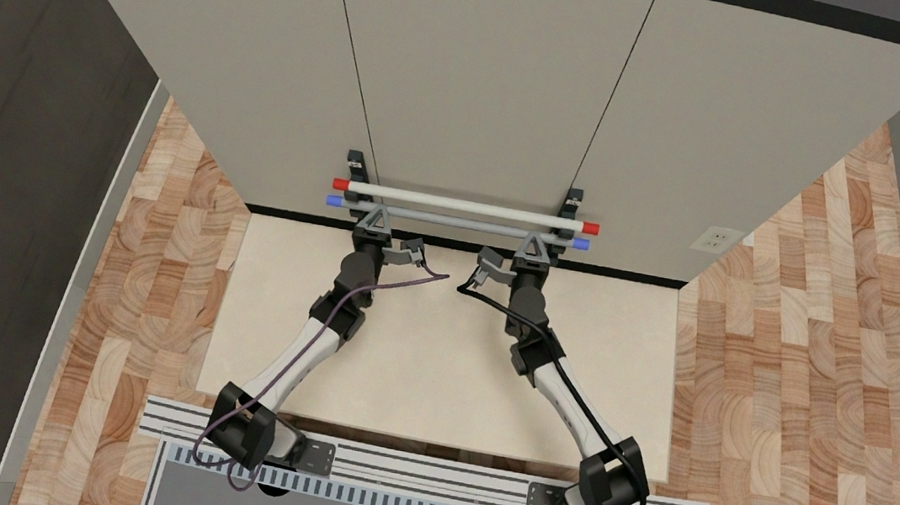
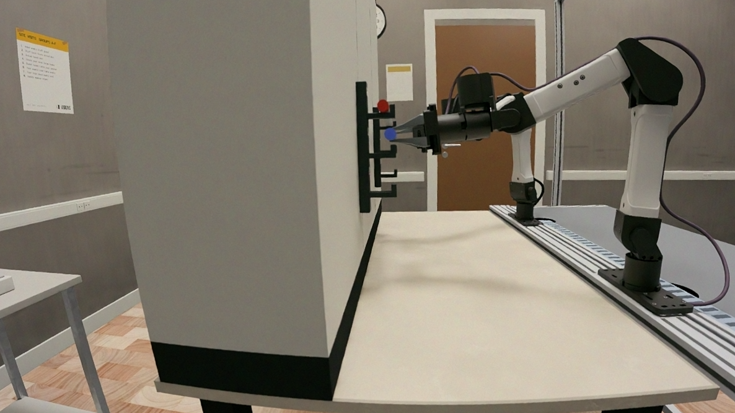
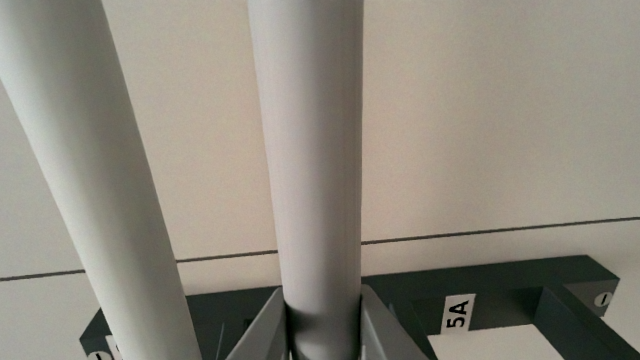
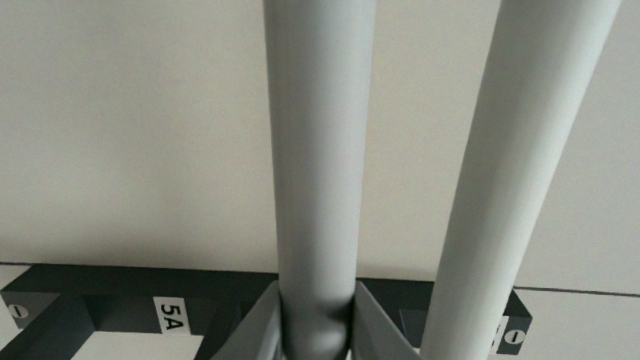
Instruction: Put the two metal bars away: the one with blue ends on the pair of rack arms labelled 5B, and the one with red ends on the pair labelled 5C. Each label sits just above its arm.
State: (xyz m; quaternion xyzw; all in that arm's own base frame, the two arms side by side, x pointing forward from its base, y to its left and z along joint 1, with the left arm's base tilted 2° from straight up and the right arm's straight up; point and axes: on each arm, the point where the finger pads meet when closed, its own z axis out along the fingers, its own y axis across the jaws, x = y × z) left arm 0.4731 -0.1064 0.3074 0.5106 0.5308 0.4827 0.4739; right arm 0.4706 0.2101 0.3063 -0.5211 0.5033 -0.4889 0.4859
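The blue-ended bar lies 150 mm to the right of my left hand. The rest, counted from my left hand: pale cabinet 180 mm ahead, 160 mm to the right, 150 mm above; then red-ended bar 20 mm ahead, 160 mm to the right, 50 mm above.
Right now my right hand is 14 cm to the right of the red-ended bar, 5 cm below it and 2 cm short of it. The rest, counted from my right hand: blue-ended bar: 15 cm to the left; then pale cabinet: 18 cm ahead, 14 cm to the left, 14 cm above.
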